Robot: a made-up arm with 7 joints.
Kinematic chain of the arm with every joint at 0, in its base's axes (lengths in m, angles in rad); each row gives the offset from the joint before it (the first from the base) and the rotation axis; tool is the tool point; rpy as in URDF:
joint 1: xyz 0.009 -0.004 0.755 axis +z
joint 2: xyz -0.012 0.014 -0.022 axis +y
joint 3: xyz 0 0.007 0.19 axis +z
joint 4: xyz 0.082 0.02 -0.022 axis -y
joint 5: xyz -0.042 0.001 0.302 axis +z
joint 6: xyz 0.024 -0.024 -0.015 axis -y
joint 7: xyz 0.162 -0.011 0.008 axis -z
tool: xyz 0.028 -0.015 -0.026 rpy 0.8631 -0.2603 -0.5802
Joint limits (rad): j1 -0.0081..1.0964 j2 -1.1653..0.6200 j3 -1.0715..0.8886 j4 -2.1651..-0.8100 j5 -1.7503..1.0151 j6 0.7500..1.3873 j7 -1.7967..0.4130
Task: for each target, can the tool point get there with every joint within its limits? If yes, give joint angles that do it. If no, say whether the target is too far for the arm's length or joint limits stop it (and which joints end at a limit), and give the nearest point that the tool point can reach.
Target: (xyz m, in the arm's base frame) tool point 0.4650 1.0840 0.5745
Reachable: no: too far | nearest point 0.2516 0.5748 0.7092 | short by 0.568 m
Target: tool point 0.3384 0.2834 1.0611
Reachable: yes | joints 0.7519 -0.3076 -0.0307 -1.3541 -0.2010 1.0323 -1.2054
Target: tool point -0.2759 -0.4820 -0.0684
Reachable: no: too far | nearest point 0.0522 -0.3140 0.4851 | short by 0.665 m
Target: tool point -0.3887 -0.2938 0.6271
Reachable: no: joint limits stop it (at a limit: joint 1, joint 2, joint 3, joint 4, joint 6, joint 7) | nearest point -0.4341 -0.3520 0.9416 | short by 0.323 m
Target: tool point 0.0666 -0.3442 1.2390
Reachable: yes | joints 0.4214 -0.8526 -0.8856 -0.9406 0.2378 1.2419 -1.2725
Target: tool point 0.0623 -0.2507 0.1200
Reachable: no: joint limits stop it (at a limit: joint 1, joint 2, joint 4) | nearest point 0.1669 -0.1981 0.4072 | short by 0.310 m
